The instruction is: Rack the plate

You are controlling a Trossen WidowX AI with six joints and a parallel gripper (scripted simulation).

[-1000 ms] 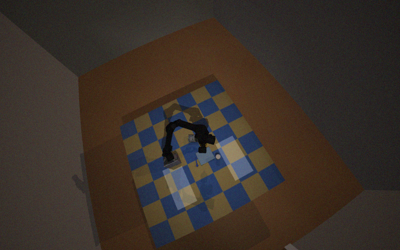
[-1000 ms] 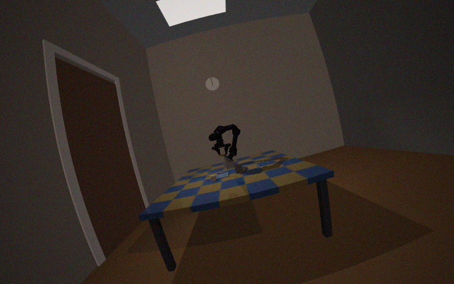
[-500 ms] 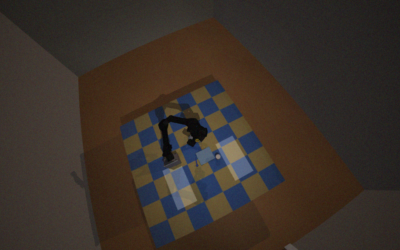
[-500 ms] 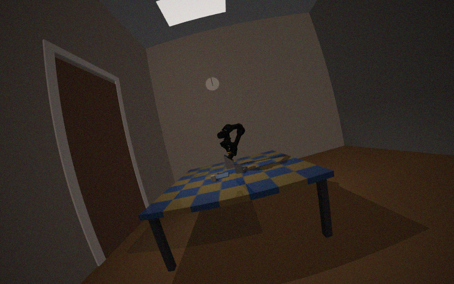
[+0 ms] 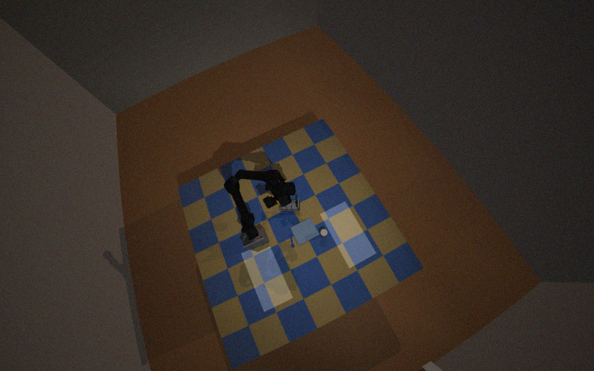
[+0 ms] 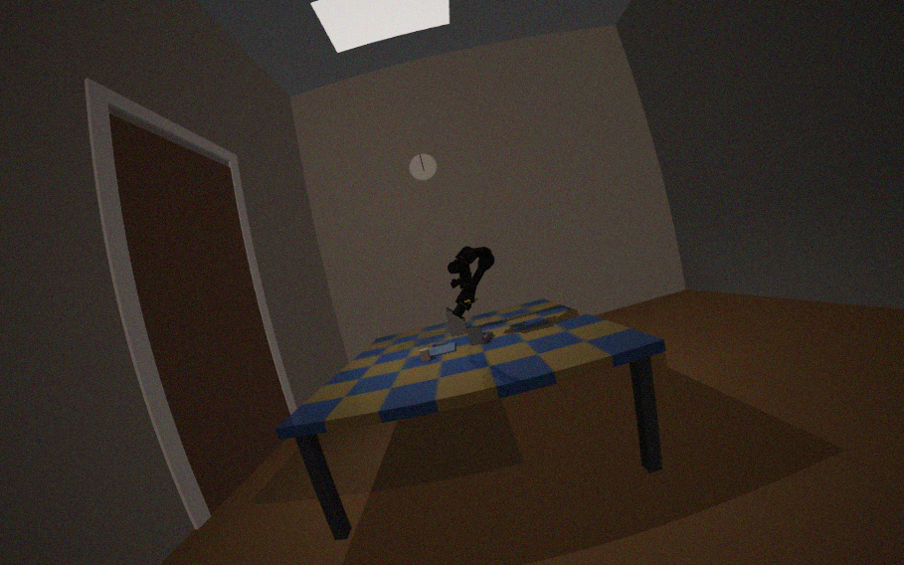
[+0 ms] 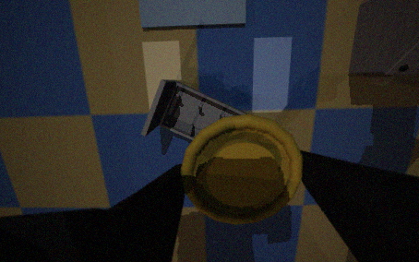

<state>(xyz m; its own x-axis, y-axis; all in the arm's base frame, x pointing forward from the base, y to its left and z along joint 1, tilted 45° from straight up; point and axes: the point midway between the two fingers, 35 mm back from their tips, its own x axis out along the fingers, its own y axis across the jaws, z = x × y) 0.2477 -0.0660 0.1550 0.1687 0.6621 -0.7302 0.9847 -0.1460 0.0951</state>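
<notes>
My gripper tip is 30 mm short of the grey dish rack, 10 mm to the right of it and 170 mm above it. Round my gripper tip: yellow plate 10 mm above; then light blue mat 20 mm ahead, 200 mm to the right, 190 mm below; then blue spoon 90 mm behind, 210 mm to the right, 190 mm below.
</notes>
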